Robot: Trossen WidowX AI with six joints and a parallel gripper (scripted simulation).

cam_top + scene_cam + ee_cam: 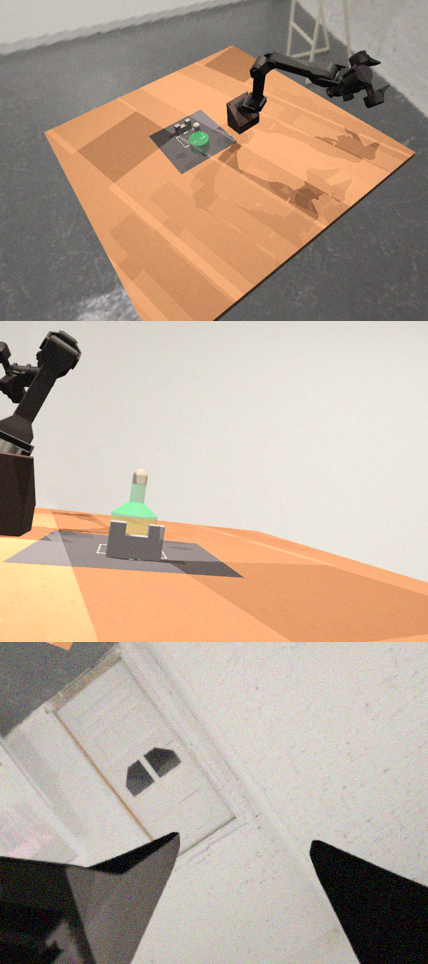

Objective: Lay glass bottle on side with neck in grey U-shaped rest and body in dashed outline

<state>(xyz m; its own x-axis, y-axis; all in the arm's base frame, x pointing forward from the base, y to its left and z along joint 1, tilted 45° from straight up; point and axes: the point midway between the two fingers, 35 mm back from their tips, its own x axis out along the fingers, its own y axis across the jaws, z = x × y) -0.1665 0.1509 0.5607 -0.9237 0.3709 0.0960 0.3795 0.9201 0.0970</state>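
My gripper tip is now 43 cm short of the green glass bottle, 55 cm to the left of it and 33 cm above it. The rest, counted from my gripper tip: grey mat (42 cm ahead, 63 cm to the right, 42 cm below).
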